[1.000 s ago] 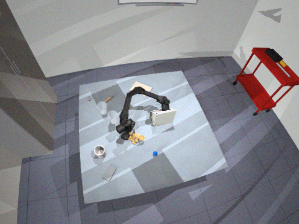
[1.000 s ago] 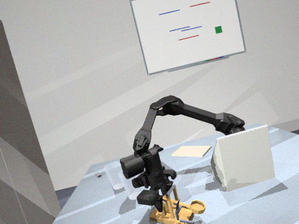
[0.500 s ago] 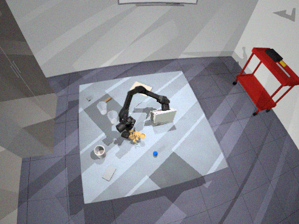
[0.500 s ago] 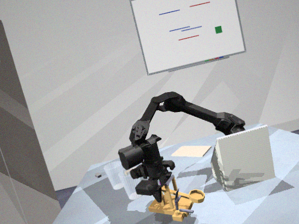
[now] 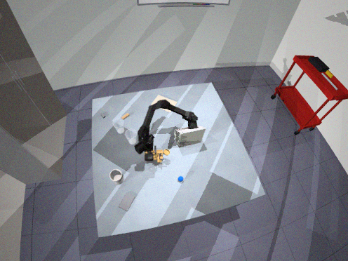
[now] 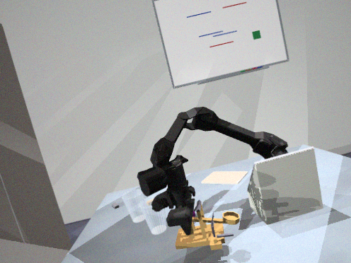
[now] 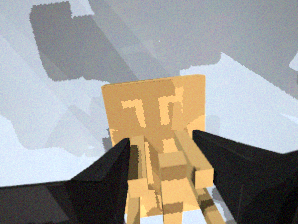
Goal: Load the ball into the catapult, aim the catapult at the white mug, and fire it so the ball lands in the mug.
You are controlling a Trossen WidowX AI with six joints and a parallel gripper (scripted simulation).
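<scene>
My gripper tip is now 60 mm past the wooden catapult, 40 mm to the right of it and 20 mm below it. The rest, counted from my gripper tip: white mug (280 mm ahead, 110 mm to the left, 50 mm below); blue ball (170 mm behind, 240 mm to the left, 60 mm below); grey flat plate (260 mm ahead, 300 mm to the left, 70 mm below).
</scene>
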